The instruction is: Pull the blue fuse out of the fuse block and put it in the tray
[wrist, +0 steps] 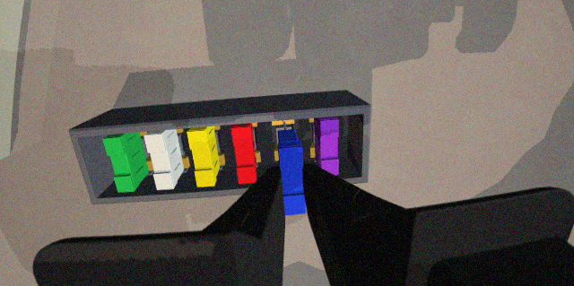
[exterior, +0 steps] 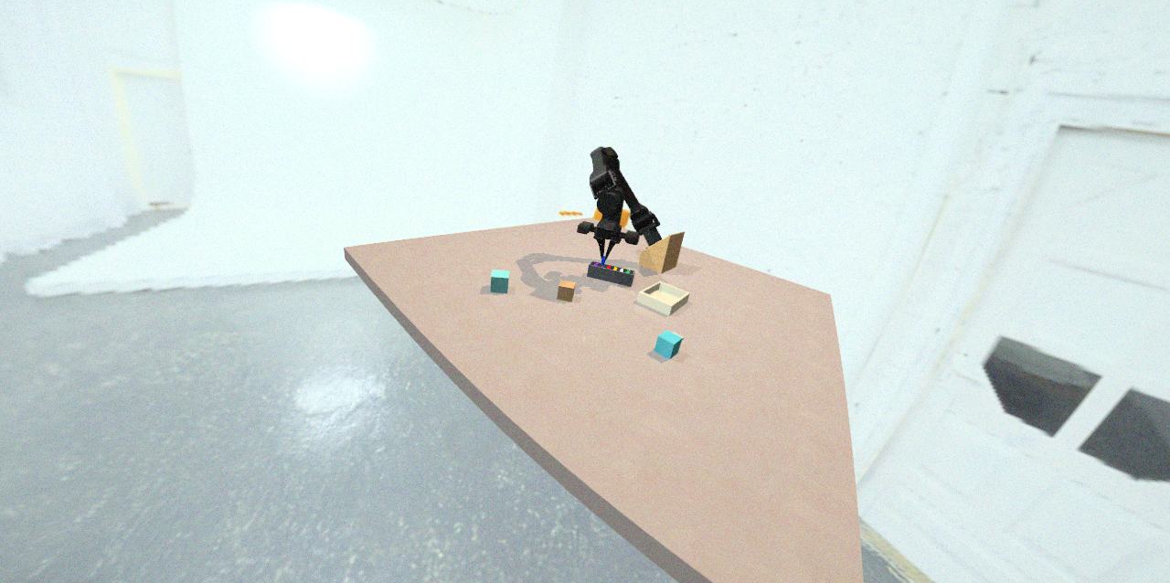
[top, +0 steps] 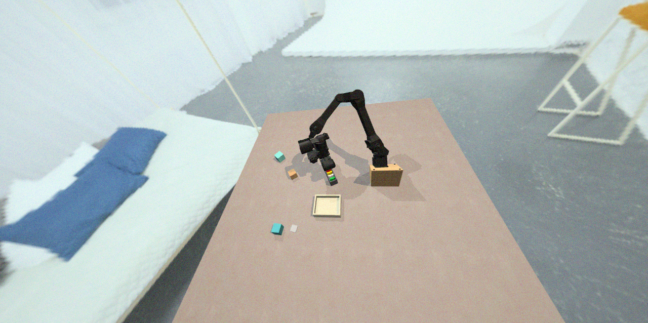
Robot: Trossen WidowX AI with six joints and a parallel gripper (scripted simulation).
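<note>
Right now the red fuse is 4 cm below my gripper tip, 2 cm to the left of it and 1 cm behind it. Also, from my gripper tip: yellow fuse (4 cm to the left, 4 cm below, 2 cm behind); purple fuse (4 cm below, 2 cm to the right, 1 cm ahead); blue fuse (1 cm below).
</note>
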